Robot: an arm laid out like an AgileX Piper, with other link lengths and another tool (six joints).
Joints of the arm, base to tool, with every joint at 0 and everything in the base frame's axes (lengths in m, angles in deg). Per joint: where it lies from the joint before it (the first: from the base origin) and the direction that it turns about. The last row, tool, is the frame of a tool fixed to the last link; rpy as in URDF.
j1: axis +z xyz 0 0 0.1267
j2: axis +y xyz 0 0 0
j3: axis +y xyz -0.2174 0 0.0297
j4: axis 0.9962 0 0.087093 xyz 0.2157 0 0.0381
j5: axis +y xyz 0 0 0
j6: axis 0.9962 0 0.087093 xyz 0.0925 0 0.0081
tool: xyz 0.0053 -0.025 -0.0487 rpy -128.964 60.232 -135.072
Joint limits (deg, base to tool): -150..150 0..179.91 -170..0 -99.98..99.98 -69.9..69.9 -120..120
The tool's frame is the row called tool.
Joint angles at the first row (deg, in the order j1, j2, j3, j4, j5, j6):
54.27, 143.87, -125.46, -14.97, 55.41, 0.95
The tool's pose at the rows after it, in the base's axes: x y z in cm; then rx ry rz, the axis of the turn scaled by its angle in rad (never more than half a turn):
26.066, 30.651, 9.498, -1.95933, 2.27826, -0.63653
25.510, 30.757, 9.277, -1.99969, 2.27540, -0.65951
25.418, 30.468, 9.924, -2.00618, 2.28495, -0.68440
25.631, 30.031, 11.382, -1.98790, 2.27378, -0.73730
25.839, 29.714, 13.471, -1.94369, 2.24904, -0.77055
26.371, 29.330, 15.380, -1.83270, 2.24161, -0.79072
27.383, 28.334, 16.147, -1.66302, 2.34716, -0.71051
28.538, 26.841, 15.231, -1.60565, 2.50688, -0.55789
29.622, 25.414, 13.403, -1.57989, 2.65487, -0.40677
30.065, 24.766, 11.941, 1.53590, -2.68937, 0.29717
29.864, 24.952, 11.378, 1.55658, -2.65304, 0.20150
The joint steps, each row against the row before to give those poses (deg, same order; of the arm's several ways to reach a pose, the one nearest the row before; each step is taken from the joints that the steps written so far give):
2.65, 1.21, 0.00, 0.11, 0.37, -0.95
0.79, 0.39, 0.00, 0.13, 1.53, -0.47
0.00, -0.79, 0.00, -0.36, 1.93, -0.13
-0.10, -1.76, 0.00, -2.05, 1.94, 0.00
0.00, -2.70, 0.00, -2.25, 1.10, 0.24
-0.41, -2.45, 0.00, -3.65, -0.78, 2.69
-2.59, -1.51, 0.00, -0.29, -1.61, 5.47
-4.50, 0.40, -0.09, 7.34, 0.13, 0.15
-4.47, 1.95, -0.01, 7.92, 0.25, -1.39
-2.38, 1.80, 0.01, 4.99, 0.00, -0.82
-0.55, 0.62, -0.01, 4.76, 0.27, -2.66

